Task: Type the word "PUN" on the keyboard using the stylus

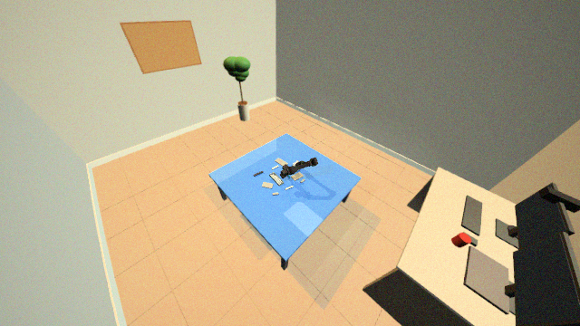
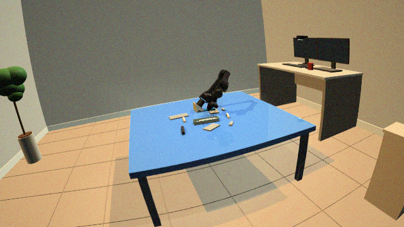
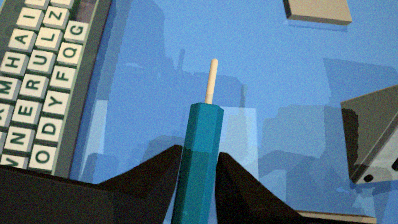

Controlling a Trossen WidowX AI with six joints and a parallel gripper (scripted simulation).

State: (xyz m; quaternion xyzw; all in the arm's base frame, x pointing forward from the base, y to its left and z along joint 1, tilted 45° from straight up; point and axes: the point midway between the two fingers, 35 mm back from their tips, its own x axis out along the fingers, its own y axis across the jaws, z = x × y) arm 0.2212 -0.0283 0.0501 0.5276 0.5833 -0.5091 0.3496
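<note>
My gripper tip is 40 mm to the left of the stylus tip and 10 mm past it. Round my gripper tip: stylus: 10 mm to the right; dark cylinder: 270 mm to the right, 190 mm ahead, 50 mm below.
</note>
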